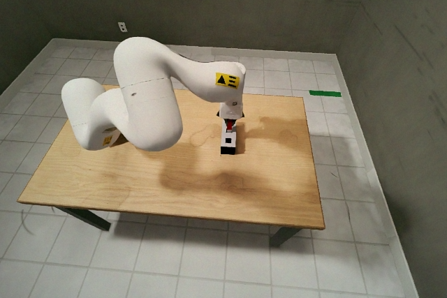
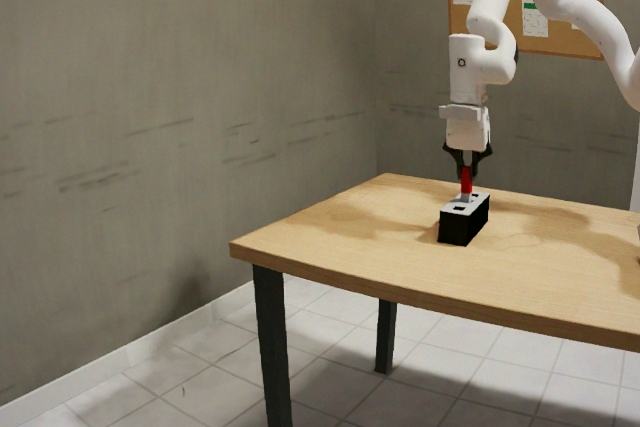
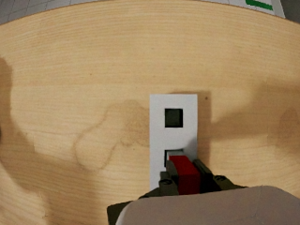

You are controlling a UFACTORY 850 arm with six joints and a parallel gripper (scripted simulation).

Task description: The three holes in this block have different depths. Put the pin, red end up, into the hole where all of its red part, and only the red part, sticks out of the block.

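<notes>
The pin is 2 cm below my hand. Round my hand: black block (11 cm below).
</notes>
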